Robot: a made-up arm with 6 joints. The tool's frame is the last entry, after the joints. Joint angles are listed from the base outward. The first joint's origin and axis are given. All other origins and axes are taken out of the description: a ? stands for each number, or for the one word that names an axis. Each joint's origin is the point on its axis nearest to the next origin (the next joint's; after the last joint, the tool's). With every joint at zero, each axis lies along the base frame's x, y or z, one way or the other. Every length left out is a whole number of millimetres.
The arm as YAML. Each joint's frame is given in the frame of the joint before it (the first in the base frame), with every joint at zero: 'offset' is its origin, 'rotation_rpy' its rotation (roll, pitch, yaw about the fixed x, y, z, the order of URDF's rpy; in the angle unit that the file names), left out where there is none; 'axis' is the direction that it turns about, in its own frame. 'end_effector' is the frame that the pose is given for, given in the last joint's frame.
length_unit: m
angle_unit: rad
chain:
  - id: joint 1
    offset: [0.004, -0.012, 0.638]
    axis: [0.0, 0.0, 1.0]
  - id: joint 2
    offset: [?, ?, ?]
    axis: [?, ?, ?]
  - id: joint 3
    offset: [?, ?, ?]
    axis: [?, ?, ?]
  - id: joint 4
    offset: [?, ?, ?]
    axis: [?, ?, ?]
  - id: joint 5
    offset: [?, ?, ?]
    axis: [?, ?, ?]
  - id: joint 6
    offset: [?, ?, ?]
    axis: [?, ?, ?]
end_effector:
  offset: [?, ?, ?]
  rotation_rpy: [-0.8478, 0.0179, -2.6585]
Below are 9 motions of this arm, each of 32 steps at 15 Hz.
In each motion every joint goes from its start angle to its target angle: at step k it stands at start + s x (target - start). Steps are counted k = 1, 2, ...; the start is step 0. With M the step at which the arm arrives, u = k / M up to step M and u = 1 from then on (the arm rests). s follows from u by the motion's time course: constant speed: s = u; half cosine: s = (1 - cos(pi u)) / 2; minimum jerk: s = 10 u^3 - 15 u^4 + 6 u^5.
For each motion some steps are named. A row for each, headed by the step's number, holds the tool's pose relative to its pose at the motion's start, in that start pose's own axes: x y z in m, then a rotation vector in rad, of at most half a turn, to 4 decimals.
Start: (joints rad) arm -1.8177 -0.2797 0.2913 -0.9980 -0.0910 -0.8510
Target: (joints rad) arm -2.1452 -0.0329 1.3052 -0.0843 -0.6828 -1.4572
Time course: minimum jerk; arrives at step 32
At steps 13, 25, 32:
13: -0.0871 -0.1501 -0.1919 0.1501 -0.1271 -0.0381
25: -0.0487 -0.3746 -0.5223 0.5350 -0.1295 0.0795
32: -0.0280 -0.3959 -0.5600 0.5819 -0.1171 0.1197

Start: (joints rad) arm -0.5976 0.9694 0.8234 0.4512 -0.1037 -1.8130
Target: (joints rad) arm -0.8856 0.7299 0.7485 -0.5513 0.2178 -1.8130
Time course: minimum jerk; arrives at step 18
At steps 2, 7, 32:
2: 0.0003 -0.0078 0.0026 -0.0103 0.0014 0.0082
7: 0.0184 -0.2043 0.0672 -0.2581 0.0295 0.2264
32: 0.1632 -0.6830 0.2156 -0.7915 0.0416 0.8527

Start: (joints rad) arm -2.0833 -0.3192 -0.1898 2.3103 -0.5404 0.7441
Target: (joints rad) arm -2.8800 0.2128 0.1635 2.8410 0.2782 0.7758
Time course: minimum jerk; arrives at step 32
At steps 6, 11, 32:
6: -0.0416 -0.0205 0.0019 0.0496 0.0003 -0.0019
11: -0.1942 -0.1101 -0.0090 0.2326 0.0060 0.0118
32: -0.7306 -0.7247 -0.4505 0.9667 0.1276 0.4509

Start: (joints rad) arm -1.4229 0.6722 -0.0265 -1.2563 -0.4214 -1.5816
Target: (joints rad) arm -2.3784 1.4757 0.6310 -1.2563 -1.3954 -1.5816
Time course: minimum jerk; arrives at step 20
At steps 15, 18, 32:
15: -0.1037 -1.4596 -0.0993 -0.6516 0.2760 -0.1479
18: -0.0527 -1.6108 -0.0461 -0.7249 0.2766 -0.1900
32: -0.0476 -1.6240 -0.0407 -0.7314 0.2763 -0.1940

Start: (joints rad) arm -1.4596 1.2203 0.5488 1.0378 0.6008 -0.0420
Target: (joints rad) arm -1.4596 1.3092 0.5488 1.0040 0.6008 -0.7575
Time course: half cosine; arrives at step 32
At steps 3, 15, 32:
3: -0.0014 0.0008 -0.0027 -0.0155 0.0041 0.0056
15: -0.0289 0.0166 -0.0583 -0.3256 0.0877 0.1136
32: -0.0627 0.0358 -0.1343 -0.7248 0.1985 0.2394

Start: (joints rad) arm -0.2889 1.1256 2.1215 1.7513 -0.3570 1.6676
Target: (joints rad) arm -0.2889 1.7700 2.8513 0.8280 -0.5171 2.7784
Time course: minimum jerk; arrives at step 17
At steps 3, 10, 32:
3: 0.0096 -0.0164 0.0049 0.0130 -0.0009 0.0083
10: 0.1903 -0.2652 0.0271 0.2302 0.0750 0.0906
32: 0.3120 -0.3898 -0.0036 0.3499 0.1766 0.0748

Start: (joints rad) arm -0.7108 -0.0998 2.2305 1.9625 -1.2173 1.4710
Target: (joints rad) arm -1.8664 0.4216 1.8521 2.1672 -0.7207 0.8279
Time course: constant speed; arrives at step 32
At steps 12, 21, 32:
12: 0.3027 -0.3684 0.1595 0.0495 0.2948 -0.5623
21: 0.2706 -0.7048 0.2708 0.2024 0.4752 -0.9261
32: -0.0766 -0.9723 0.3997 0.5165 0.5763 -1.2697

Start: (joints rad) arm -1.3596 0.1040 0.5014 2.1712 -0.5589 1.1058
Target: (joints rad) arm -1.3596 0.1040 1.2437 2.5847 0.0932 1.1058
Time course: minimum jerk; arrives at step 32
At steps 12, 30, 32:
12: -0.0165 0.1724 -0.1517 -0.0427 0.0057 -0.2001
30: 0.0615 0.4566 -0.6445 0.0119 -0.1063 -0.6383
32: 0.0619 0.4570 -0.6461 0.0124 -0.1069 -0.6393

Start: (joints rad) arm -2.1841 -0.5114 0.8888 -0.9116 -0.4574 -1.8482
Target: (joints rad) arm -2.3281 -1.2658 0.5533 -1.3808 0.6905 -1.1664
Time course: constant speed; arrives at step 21
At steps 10, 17, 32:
10: 0.2911 0.1176 -0.4358 0.0306 -0.6864 0.1691
17: 0.5890 0.1702 -0.6451 0.0283 -1.0546 0.4203
32: 0.7797 0.1884 -0.7188 0.0127 -1.2042 0.6061

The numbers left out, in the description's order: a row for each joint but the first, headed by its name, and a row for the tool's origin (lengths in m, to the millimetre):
joint 2: xyz 0.244 0.009 0.0, axis 0.0 1.0 0.0
joint 3: xyz -0.007 0.0 0.788, axis 0.0 -1.0 0.0
joint 4: xyz 1.002 0.0 0.156, axis -1.0 0.0 0.0
joint 5: xyz 0.0 0.0 0.03, axis 0.0 -1.0 0.0
joint 6: xyz 0.2 0.0 -0.002, axis -1.0 0.0 0.0
tool: xyz 0.0 -0.001 0.023

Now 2 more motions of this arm.
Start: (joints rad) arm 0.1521 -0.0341 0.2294 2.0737 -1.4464 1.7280
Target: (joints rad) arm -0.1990 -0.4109 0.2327 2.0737 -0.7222 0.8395
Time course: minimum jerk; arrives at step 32
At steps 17, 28, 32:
17: -0.3097 0.0153 -0.1509 -0.5366 0.2440 0.0325
28: -0.4754 -0.0097 -0.3321 -0.8995 0.4606 0.0174
32: -0.4802 -0.0112 -0.3398 -0.9119 0.4695 0.0163

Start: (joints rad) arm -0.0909 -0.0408 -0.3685 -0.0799 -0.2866 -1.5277
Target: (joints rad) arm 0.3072 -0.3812 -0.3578 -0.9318 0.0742 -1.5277
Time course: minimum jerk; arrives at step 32
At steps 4, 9, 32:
4: 0.0032 0.0028 -0.0109 -0.0127 -0.0107 0.0046
9: 0.0315 0.0230 -0.0928 -0.1123 -0.0906 0.0375
32: 0.3625 0.0973 -0.5356 -0.9180 -0.4693 0.1601

